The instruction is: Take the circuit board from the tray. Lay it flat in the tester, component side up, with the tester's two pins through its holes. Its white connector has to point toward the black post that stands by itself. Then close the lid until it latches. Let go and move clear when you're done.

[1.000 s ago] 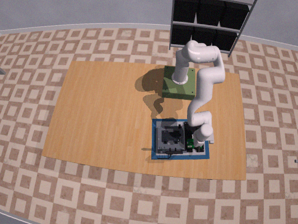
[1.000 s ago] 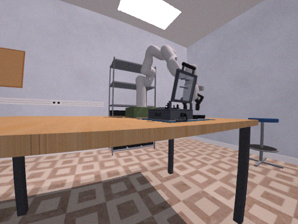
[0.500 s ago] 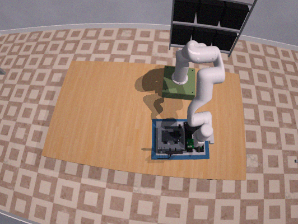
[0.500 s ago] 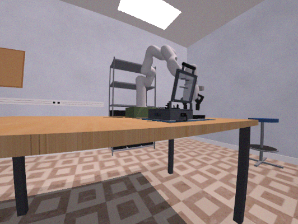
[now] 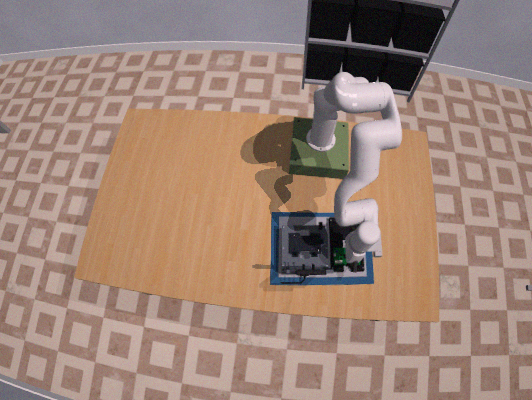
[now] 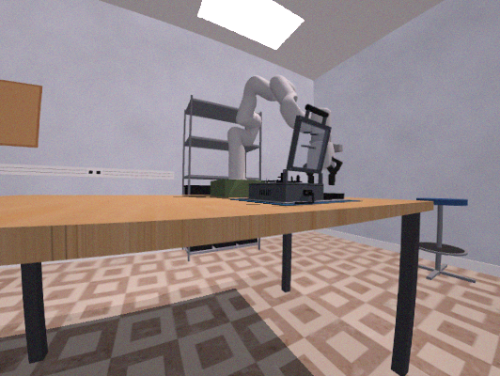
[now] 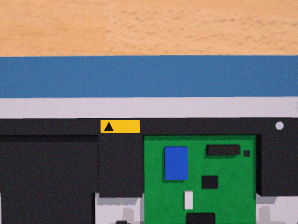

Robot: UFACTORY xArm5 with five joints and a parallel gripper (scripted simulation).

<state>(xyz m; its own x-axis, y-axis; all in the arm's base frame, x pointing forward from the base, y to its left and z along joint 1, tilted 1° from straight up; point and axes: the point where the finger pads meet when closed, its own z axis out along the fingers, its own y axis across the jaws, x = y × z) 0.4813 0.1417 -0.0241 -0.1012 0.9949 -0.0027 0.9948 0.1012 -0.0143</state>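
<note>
Now: hand 5 cm above the green circuit board. From my hand the other things lie so: tester lid (16 cm to the right, 12 cm above, 10 cm ahead); then tester (13 cm to the right, 5 cm above).
</note>
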